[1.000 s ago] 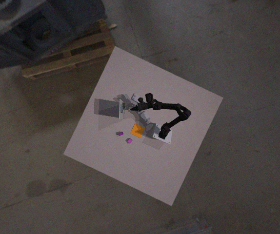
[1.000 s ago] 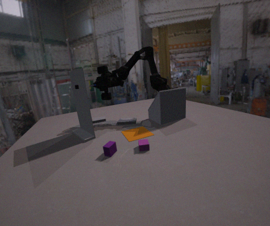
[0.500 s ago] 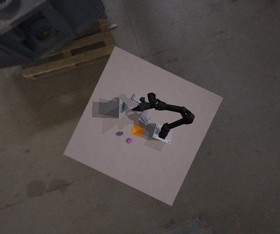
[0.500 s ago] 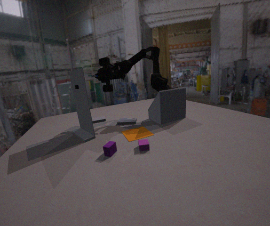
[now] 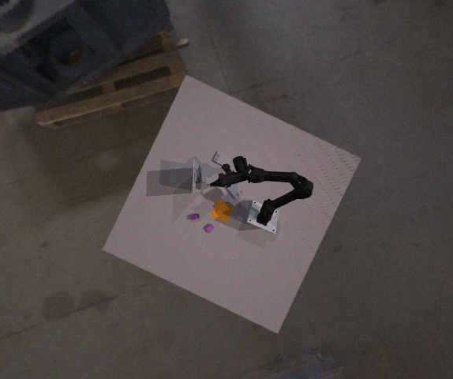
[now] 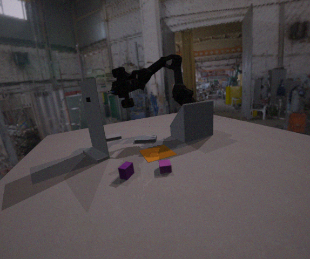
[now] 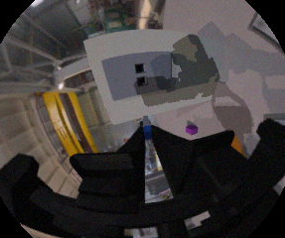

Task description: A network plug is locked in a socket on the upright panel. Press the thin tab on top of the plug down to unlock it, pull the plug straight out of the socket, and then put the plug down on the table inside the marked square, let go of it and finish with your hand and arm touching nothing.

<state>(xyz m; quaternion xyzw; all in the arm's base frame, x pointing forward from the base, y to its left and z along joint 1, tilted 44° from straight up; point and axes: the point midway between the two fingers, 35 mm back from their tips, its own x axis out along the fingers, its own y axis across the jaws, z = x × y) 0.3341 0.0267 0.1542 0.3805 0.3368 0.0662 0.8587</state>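
Now: gripper tip 130 mm past the orange marked square, 130 mm to the right of it and 260 mm above it. Round my gripper tip: blue network plug 10 mm ahead; then grey upright panel 100 mm ahead, 10 mm to the right, 110 mm below.
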